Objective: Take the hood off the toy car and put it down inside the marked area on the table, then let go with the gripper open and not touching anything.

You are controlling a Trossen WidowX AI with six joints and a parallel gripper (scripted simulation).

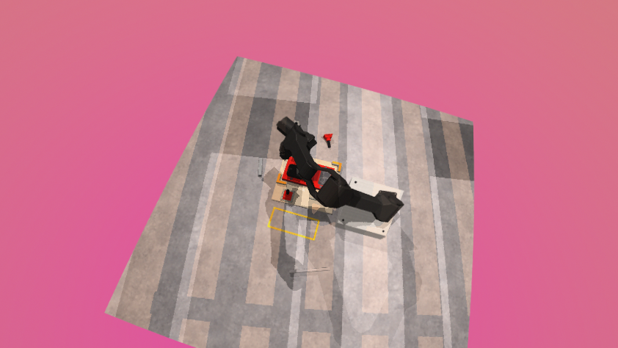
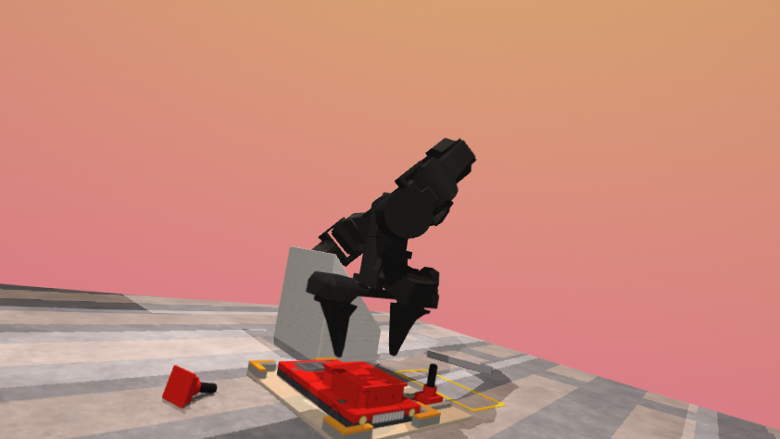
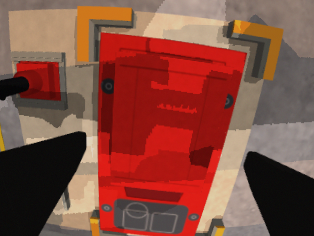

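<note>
The red hood is 30 mm below my gripper tip. The rest, counted from my gripper tip: grey bar 390 mm to the left, 110 mm behind, 60 mm below; grey wheel 240 mm to the right, 60 mm below, 60 mm ahead.
</note>
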